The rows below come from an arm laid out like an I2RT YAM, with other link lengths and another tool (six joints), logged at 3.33 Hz.
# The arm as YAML. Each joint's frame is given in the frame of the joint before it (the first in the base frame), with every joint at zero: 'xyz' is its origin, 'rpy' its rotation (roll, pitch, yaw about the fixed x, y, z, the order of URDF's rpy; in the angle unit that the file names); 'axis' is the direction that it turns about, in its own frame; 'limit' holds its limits. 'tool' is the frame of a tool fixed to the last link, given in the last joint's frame.
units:
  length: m
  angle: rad
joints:
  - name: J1
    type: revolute
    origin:
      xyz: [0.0, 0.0, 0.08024]
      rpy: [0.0, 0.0, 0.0]
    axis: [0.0, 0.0, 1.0]
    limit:
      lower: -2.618
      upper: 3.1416
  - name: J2
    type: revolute
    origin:
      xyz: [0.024, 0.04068, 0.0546]
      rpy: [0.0, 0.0, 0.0]
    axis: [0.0, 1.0, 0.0]
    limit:
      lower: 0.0
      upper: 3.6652
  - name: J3
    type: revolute
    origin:
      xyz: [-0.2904, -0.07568, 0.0]
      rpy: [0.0, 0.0, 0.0]
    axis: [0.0, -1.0, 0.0]
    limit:
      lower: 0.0
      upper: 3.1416
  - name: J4
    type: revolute
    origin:
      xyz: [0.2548, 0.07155, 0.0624]
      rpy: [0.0, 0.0, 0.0]
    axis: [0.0, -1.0, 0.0]
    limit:
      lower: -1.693
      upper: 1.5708
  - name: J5
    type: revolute
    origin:
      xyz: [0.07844, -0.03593, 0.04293]
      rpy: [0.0, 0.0, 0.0]
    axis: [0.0, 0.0, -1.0]
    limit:
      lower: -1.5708
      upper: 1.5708
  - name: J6
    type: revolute
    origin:
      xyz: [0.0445, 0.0, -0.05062]
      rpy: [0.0, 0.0, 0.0]
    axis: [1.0, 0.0, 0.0]
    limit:
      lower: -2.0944
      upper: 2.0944
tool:
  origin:
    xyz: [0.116, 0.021, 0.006]
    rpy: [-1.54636, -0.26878, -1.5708]
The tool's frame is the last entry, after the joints.
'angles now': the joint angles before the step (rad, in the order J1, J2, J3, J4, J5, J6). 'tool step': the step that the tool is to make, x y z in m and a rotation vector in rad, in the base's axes. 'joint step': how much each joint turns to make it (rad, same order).
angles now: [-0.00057, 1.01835, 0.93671, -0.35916, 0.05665, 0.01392]
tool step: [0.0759, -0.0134, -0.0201, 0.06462, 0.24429, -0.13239]
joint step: [-0.00003, 0.39214, 0.35434, -0.21893, 0.07665, 0.12587]
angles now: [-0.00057, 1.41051, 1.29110, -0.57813, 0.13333, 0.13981]
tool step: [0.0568, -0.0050, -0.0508, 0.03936, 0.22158, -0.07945]
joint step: [0.00012, 0.32859, 0.27923, -0.18486, 0.02600, 0.08555]
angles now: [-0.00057, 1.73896, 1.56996, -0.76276, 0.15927, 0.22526]
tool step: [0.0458, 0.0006, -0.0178, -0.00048, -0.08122, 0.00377]
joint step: [0.00064, 0.10636, 0.01683, 0.17119, -0.00161, -0.00276]
